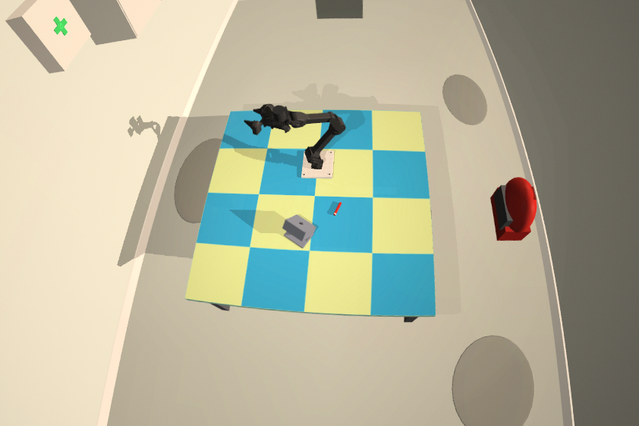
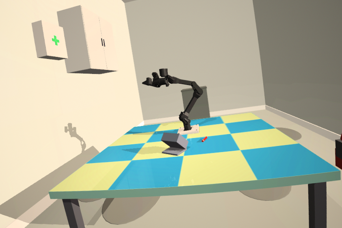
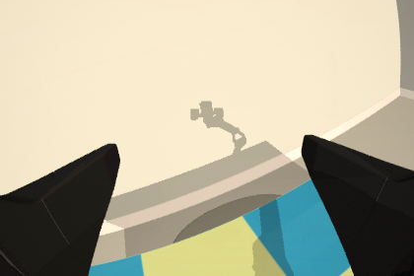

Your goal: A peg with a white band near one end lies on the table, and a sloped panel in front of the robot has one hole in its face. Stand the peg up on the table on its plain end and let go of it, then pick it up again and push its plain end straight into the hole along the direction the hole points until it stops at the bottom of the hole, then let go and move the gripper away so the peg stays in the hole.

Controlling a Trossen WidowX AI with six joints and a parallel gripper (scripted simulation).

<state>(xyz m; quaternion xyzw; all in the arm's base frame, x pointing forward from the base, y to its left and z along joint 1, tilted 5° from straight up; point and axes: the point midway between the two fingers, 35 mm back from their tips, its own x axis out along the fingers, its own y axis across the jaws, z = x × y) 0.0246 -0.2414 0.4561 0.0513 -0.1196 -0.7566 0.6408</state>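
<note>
My gripper tip is 460 mm to the right of the red peg, 450 mm above it and 240 mm short of it. From my gripper tip the other things lie so: grey sloped panel 390 mm below, 390 mm ahead, 300 mm to the left.
</note>
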